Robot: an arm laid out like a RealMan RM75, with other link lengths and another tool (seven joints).
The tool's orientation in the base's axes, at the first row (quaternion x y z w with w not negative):
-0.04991 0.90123 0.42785 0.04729
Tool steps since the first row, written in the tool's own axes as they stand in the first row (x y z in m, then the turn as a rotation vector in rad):
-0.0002 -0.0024 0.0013 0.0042 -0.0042 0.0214
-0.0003 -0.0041 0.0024 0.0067 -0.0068 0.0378
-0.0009 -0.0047 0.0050 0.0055 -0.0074 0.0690
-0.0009 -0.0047 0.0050 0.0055 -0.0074 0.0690
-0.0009 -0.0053 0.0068 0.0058 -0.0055 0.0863
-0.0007 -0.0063 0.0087 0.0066 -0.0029 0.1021
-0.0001 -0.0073 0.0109 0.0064 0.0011 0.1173
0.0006 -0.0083 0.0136 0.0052 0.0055 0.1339
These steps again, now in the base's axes. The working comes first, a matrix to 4 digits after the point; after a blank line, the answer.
The tool's axes in the first row as the columns of a matrix, in the base's axes (used below as rounded here):
-0.9905 -0.1304 0.0425
-0.0495 0.6289 0.7759
-0.1279 0.7665 -0.6294

0.0006 -0.0005 -0.0026 -0.0027 0.0138 -0.0172
0.0009 -0.0007 -0.0046 -0.0041 0.0247 -0.0299
0.0017 0.0010 -0.0066 -0.0016 0.0486 -0.0498
0.0017 0.0010 -0.0066 -0.0016 0.0486 -0.0498
0.0019 0.0020 -0.0082 -0.0014 0.0632 -0.0593
0.0019 0.0028 -0.0102 -0.0018 0.0771 -0.0673
0.0015 0.0039 -0.0124 -0.0015 0.0914 -0.0738
0.0011 0.0053 -0.0150 -0.0002 0.1071 -0.0807

